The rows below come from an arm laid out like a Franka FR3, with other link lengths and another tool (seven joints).
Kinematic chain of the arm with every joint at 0, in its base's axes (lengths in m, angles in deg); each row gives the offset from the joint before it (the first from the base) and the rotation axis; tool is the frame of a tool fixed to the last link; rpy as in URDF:
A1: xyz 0 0 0.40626 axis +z
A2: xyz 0 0 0 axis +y
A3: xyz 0 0 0.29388 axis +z
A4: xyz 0.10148 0 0 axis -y
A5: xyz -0.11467 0 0.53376 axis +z
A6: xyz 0 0 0 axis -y
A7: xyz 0.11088 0 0 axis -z
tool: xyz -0.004 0.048 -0.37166 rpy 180 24.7 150.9
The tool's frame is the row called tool.
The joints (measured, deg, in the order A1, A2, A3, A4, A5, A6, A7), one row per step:
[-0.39, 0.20, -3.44, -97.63, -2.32, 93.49, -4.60]
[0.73, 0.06, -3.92, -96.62, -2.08, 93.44, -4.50]
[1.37, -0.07, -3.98, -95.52, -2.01, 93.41, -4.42]
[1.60, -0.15, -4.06, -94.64, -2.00, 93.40, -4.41]
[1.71, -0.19, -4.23, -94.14, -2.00, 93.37, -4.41]
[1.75, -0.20, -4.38, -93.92, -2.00, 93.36, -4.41]
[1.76, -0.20, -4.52, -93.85, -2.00, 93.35, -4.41]
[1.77, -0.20, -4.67, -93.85, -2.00, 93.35, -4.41]
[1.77, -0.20, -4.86, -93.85, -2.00, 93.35, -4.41]
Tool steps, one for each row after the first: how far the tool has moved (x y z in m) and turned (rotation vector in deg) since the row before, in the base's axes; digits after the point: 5 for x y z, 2 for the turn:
[0.00594, 0.00929, 0.01280, 0.17, -1.12, 0.51]
[0.00611, 0.00755, 0.01372, 0.01, -1.20, 0.49]
[0.00468, 0.00178, 0.01076, -0.03, -0.95, 0.14]
[0.00242, -0.00088, 0.00604, -0.02, -0.51, -0.06]
[0.00107, -0.00147, 0.00257, -0.01, -0.22, -0.11]
[0.00029, -0.00170, 0.00077, 0.00, -0.06, -0.13]
[0.00000, -0.00181, 0.00000, 0.00, 0.00, -0.14]
[-0.00001, -0.00246, 0.00000, 0.00, 0.00, -0.19]

